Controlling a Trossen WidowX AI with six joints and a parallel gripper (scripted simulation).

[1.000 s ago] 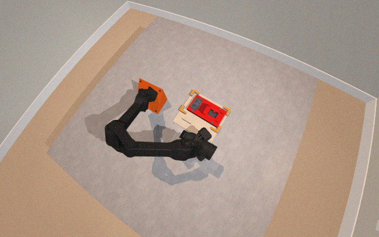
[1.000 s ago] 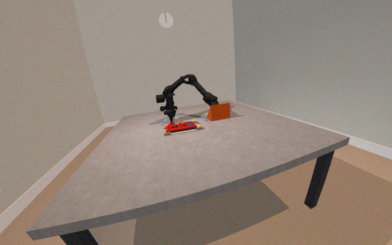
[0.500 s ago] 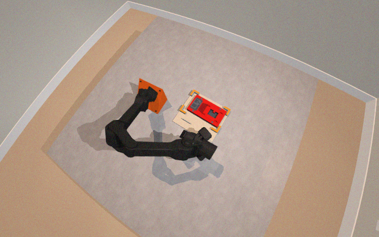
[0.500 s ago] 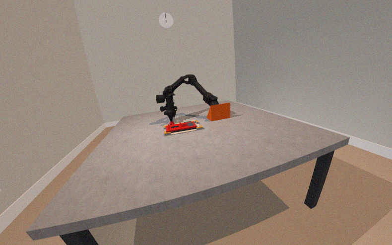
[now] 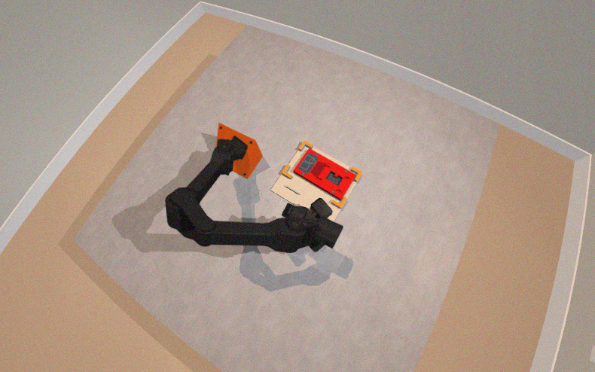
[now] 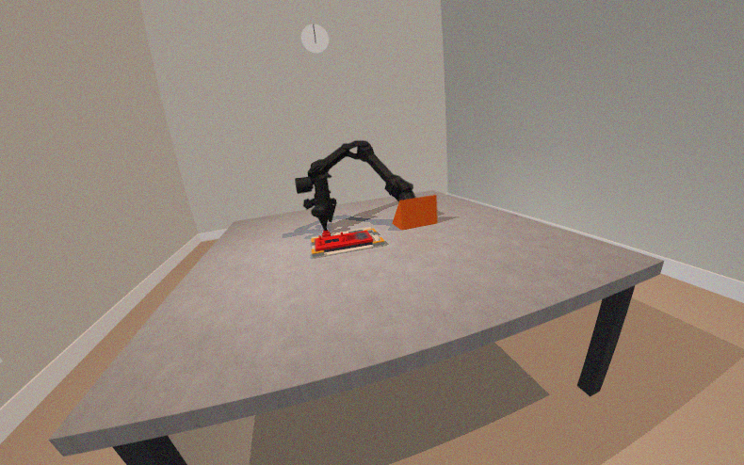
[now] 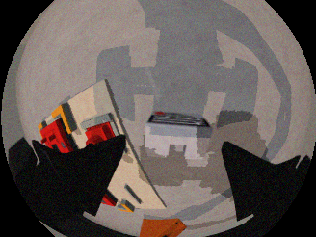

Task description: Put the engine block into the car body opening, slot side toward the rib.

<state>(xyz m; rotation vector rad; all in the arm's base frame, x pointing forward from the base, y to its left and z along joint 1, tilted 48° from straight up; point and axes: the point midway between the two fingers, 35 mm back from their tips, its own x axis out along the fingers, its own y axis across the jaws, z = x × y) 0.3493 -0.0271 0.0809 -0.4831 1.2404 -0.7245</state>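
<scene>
Now: gripper tip right at the engine block.
</scene>
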